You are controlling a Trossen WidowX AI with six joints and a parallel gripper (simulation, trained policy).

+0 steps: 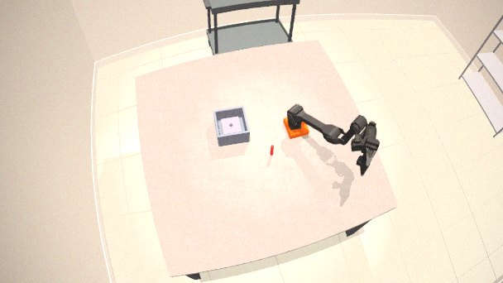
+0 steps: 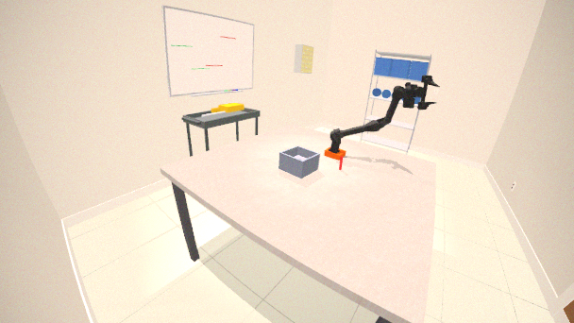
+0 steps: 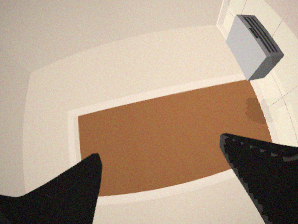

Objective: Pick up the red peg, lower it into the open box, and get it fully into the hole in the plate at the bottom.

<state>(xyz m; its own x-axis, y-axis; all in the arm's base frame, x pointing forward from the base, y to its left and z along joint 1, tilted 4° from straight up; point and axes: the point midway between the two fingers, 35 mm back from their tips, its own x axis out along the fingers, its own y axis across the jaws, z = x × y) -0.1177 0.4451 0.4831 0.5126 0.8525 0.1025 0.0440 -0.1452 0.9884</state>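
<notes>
Now: the red peg 250 mm ahead of my gripper tip, 380 mm to the right of it and 450 mm below it. Round my gripper tip: grey box (420 mm ahead, 540 mm to the right, 460 mm below).
</notes>
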